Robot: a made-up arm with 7 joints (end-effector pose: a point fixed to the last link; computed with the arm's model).
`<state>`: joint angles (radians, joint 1 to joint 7).
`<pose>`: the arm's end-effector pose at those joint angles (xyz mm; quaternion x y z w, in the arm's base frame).
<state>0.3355 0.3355 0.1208 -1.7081 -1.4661 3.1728 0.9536</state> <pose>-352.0 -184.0 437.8 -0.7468 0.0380 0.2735 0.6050</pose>
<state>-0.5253 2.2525 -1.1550 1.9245 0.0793 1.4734 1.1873</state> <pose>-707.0 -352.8 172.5 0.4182 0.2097 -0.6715 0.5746</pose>
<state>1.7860 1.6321 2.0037 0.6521 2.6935 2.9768 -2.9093</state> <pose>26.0 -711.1 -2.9 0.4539 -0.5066 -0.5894 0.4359</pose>
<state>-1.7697 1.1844 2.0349 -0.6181 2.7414 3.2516 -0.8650</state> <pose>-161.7 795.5 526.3 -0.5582 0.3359 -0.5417 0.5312</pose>
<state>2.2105 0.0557 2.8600 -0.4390 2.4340 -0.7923 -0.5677</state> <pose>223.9 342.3 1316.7 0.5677 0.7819 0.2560 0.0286</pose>
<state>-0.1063 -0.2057 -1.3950 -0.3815 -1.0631 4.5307 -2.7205</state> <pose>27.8 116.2 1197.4 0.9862 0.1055 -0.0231 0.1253</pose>
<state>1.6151 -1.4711 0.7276 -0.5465 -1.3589 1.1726 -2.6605</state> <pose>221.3 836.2 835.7 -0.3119 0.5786 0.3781 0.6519</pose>
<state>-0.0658 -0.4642 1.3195 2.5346 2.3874 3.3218 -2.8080</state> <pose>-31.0 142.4 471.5 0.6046 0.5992 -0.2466 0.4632</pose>
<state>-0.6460 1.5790 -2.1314 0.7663 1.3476 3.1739 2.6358</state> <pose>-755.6 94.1 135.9 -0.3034 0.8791 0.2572 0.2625</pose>
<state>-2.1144 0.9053 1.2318 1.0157 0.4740 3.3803 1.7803</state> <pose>404.8 204.6 820.6 -0.0545 -0.4796 -0.6669 0.5676</pose>
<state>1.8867 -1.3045 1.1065 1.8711 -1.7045 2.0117 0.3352</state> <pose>-593.2 275.3 397.1 0.1958 -0.7103 0.2404 0.6319</pose>
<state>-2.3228 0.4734 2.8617 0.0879 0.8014 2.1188 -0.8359</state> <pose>319.1 264.4 1133.2 -0.1083 0.0974 -0.9678 0.2054</pose>
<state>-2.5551 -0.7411 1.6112 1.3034 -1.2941 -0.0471 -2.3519</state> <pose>-121.5 -735.9 900.8 0.8098 0.5192 -0.2704 0.0385</pose>
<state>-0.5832 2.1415 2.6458 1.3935 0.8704 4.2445 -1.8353</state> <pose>-24.5 115.0 -279.8 -0.3315 0.1084 0.9359 0.0495</pose>
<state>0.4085 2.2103 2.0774 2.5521 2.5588 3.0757 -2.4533</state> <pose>35.9 11.2 68.4 0.1288 -0.0924 0.7317 0.6630</pose>
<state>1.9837 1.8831 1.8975 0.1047 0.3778 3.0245 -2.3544</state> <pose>339.8 -735.8 108.4 -0.0484 0.4764 -0.1588 0.8634</pose>
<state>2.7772 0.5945 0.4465 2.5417 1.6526 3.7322 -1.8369</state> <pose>-58.5 -98.2 431.6 -0.4141 -0.3839 -0.8046 0.1836</pose>
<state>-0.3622 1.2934 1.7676 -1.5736 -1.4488 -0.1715 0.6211</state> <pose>-493.6 -573.7 515.3 -0.1947 0.0198 -0.5762 0.7936</pose>
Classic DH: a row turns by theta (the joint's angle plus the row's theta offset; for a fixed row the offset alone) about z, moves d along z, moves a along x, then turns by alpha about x. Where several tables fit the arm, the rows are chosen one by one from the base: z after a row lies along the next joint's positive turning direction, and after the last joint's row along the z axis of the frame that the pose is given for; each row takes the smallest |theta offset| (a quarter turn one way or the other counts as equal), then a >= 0, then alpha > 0; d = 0 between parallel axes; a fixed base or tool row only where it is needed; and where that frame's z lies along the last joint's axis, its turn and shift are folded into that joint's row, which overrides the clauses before.
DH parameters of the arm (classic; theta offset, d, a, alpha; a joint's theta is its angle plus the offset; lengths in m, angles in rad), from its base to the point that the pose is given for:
joint 1: 0 0.31 0 1.5708
joint 2: 0 0.08 0 -1.5708
joint 3: 0 0.46 0.02 -1.5708
joint 4: 0 0.06 -0.03 1.5708
joint 5: 0 0.52 0 1.5708
joint 6: 1.5708 0.13 0.15 1.5708
joint 7: 0 0.02 0 0

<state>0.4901 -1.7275 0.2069 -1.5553 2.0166 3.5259 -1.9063</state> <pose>522.1 272.3 597.2 -0.5408 0.7123 -0.4356 0.1022</pose>
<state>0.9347 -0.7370 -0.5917 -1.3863 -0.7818 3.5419 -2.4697</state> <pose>-32.5 79.4 859.8 -0.3462 -0.9162 -0.0297 0.1994</pose>
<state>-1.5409 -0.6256 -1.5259 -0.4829 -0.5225 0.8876 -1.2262</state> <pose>371.4 -518.5 1077.8 0.1534 0.0679 -0.7196 0.6738</pose>
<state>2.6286 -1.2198 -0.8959 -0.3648 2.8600 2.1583 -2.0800</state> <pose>-805.9 427.7 531.0 -0.2228 -0.5352 -0.3094 0.7538</pose>
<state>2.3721 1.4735 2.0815 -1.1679 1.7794 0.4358 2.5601</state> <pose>972.7 -134.4 619.7 -0.4170 0.7740 0.1189 0.4614</pose>
